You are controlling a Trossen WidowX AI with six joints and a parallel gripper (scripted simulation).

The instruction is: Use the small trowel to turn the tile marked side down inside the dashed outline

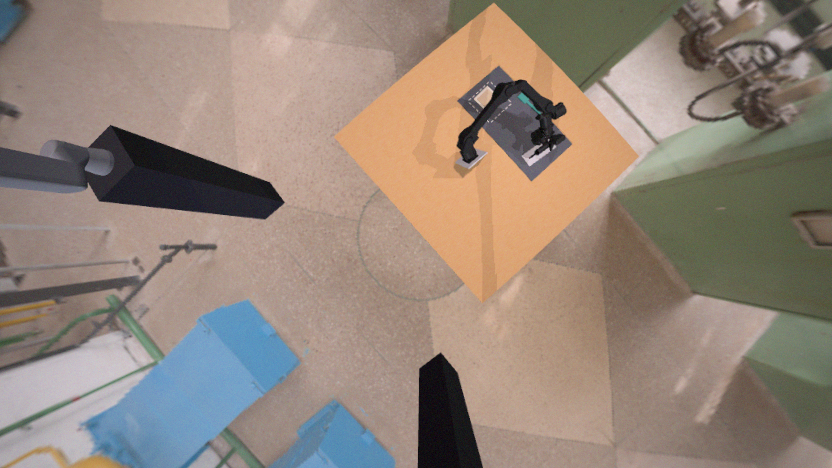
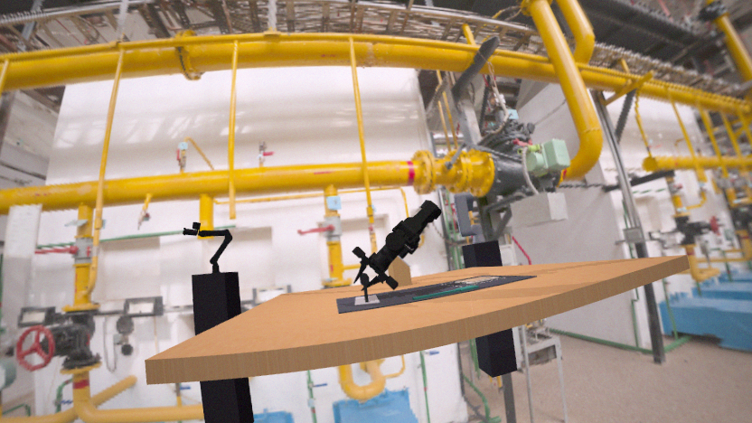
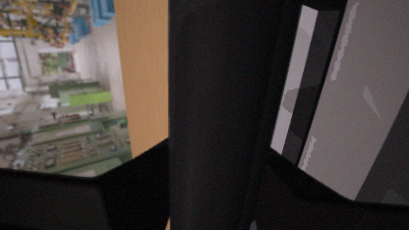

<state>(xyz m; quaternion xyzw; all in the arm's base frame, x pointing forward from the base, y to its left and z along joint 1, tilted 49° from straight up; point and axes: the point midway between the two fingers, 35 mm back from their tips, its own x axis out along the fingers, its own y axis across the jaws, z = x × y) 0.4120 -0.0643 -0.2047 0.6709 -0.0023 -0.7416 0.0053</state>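
My gripper tip is now 30 mm to the right of the small trowel and 10 mm above it. Also, from my gripper tip: grey mat (10 mm behind, 250 mm to the left, 70 mm below); teal trowel (120 mm ahead, 280 mm to the left, 50 mm below); tile (60 mm behind, 450 mm to the left, 50 mm below).
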